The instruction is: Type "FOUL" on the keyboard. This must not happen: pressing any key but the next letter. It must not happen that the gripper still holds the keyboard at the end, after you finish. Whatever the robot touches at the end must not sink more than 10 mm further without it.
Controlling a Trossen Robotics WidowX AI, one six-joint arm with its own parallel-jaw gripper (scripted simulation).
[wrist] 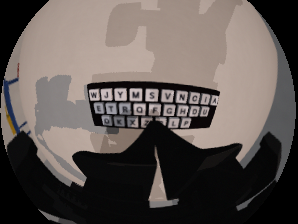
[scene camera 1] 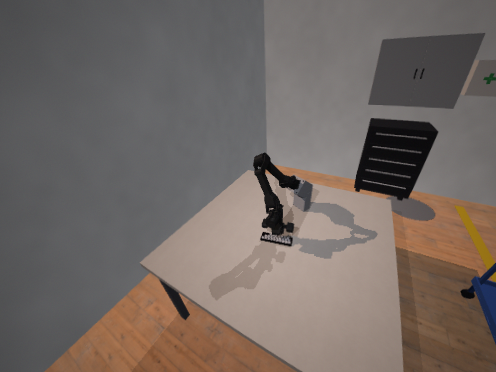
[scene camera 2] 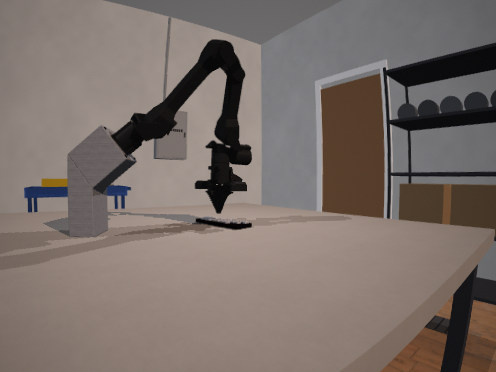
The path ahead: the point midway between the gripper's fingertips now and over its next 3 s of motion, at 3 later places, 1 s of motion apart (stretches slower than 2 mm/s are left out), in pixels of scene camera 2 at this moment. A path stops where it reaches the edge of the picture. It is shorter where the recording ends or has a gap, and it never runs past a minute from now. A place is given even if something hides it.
The gripper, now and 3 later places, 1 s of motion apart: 218, 213; 238, 217; 238, 222; 231, 212
